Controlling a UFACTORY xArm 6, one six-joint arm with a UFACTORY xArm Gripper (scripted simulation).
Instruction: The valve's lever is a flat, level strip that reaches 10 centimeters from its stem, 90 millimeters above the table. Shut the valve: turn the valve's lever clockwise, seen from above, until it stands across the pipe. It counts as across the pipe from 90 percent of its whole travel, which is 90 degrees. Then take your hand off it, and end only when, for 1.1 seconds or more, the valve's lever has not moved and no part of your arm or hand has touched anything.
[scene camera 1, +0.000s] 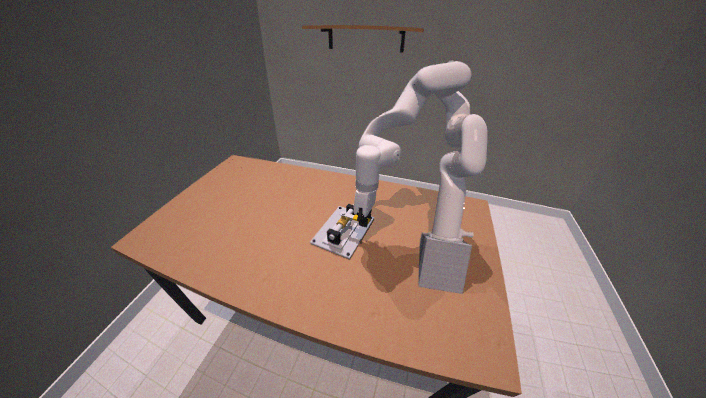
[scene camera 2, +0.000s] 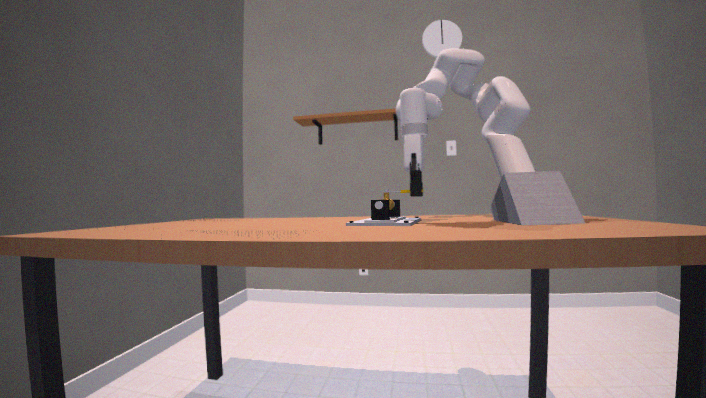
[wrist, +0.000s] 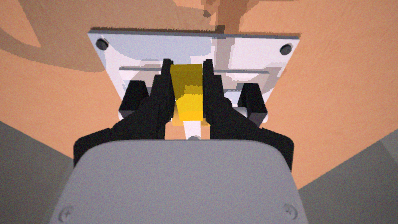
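Observation:
I can see my gripper, and the wrist view shows the gripper as well. There's also a yellow lever here, plus a baseplate.

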